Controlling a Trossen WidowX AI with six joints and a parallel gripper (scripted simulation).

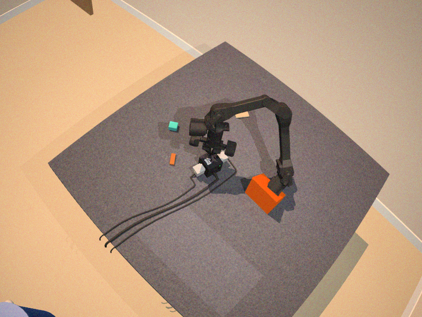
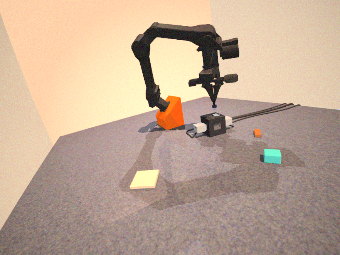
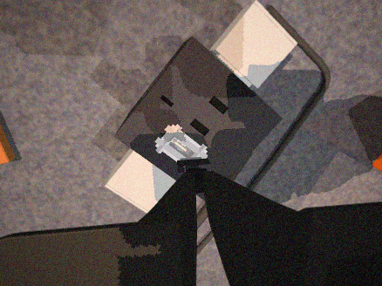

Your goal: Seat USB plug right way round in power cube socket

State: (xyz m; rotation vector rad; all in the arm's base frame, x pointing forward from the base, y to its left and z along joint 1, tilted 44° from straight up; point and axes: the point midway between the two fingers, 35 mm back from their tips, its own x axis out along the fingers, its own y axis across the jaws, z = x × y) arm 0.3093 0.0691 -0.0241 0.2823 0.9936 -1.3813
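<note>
My gripper tip is 2 cm above the black USB plug. The rest, counted from my gripper tip: teal block: 27 cm ahead, 12 cm below, 6 cm to the right; then orange block: 15 cm ahead, 13 cm below, 7 cm to the left; then pale-rimmed socket: 7 cm below, 1 cm to the left.
</note>
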